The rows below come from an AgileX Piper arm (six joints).
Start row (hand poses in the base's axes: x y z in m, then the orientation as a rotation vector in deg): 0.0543, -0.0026, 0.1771, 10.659, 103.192, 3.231
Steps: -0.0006, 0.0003, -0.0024, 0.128, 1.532, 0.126; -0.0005, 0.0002, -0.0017, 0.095, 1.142, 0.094; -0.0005, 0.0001, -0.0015, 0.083, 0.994, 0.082; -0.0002, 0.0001, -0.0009, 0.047, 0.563, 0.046; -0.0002, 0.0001, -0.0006, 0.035, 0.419, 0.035; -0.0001, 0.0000, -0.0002, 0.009, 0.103, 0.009; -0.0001, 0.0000, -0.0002, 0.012, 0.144, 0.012; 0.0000, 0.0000, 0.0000, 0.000, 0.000, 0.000; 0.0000, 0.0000, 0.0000, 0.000, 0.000, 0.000; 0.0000, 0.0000, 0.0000, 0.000, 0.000, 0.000; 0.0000, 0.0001, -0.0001, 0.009, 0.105, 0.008; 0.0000, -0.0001, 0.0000, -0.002, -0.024, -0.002
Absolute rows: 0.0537, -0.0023, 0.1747, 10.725, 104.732, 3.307; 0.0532, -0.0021, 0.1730, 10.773, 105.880, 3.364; 0.0527, -0.0020, 0.1715, 10.815, 106.879, 3.414; 0.0525, -0.0019, 0.1706, 10.839, 107.445, 3.442; 0.0523, -0.0018, 0.1700, 10.856, 107.866, 3.463; 0.0522, -0.0018, 0.1698, 10.860, 107.970, 3.469; 0.0521, -0.0018, 0.1696, 10.866, 108.115, 3.476; 0.0521, -0.0018, 0.1696, 10.866, 108.115, 3.476; 0.0521, -0.0018, 0.1696, 10.866, 108.115, 3.476; 0.0521, -0.0018, 0.1696, 10.866, 108.115, 3.476; 0.0521, -0.0017, 0.1695, 10.871, 108.220, 3.481; 0.0521, -0.0018, 0.1695, 10.870, 108.196, 3.480
